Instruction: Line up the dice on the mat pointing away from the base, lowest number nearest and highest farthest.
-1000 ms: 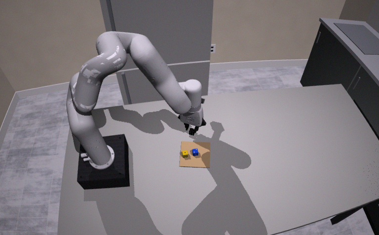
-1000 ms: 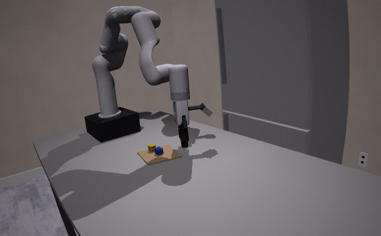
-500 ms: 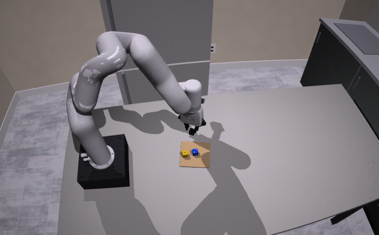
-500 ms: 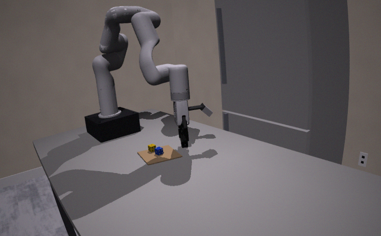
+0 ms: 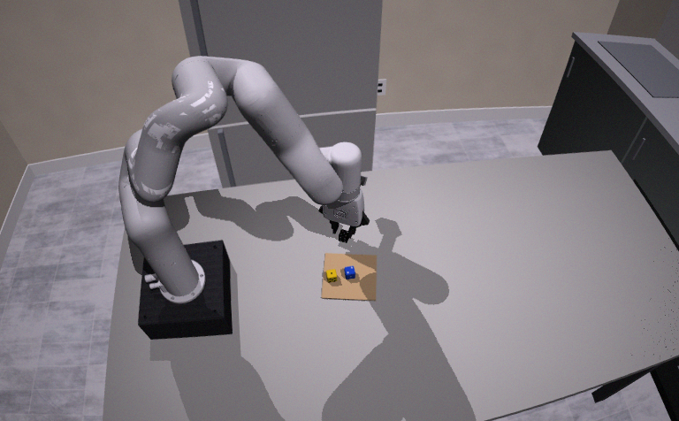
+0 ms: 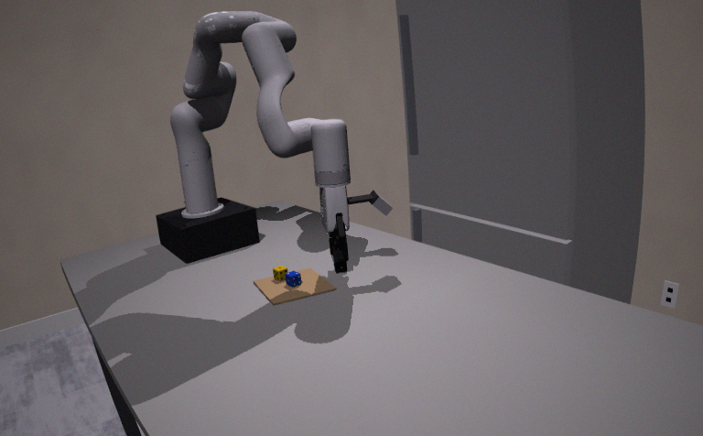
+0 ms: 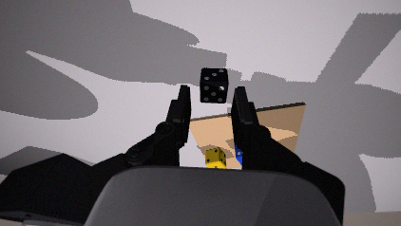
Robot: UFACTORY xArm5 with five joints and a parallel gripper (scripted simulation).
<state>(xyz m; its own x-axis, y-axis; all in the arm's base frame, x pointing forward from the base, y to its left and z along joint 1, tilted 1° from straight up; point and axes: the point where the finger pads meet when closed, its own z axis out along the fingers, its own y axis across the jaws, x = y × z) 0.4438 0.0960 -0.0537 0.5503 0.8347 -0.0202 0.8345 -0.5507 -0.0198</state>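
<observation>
The black die is 40 mm below my hand. Also, from my hand: blue die (20 mm behind, 120 mm to the right, 30 mm below); then mat (20 mm behind, 120 mm to the right, 50 mm below); then yellow die (60 mm behind, 120 mm to the right, 30 mm below).
</observation>
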